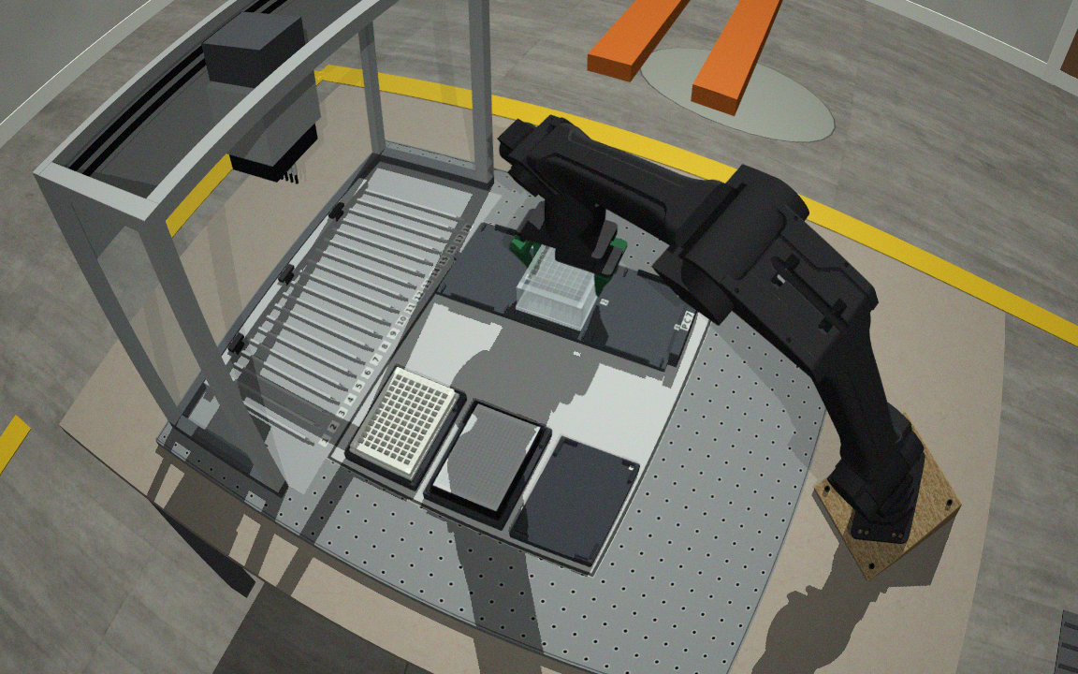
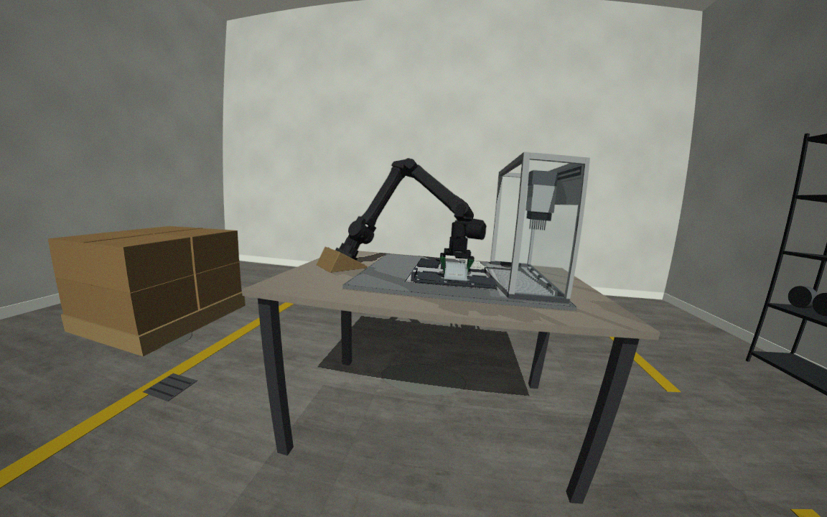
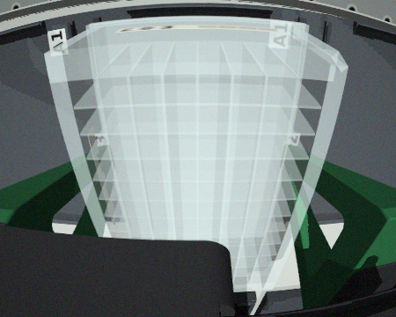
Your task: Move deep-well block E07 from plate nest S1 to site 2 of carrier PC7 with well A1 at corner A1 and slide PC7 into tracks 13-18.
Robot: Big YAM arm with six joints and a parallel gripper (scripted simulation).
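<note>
The dark carrier PC7 lies 2 cm below my hand. The rest, counted from my hand: pipetting head (33 cm ahead, 13 cm to the left, 31 cm above); nest S1 (13 cm behind, 27 cm to the left, 3 cm below); white 96-well plate E01 (9 cm ahead, 27 cm to the left, 1 cm below).
</note>
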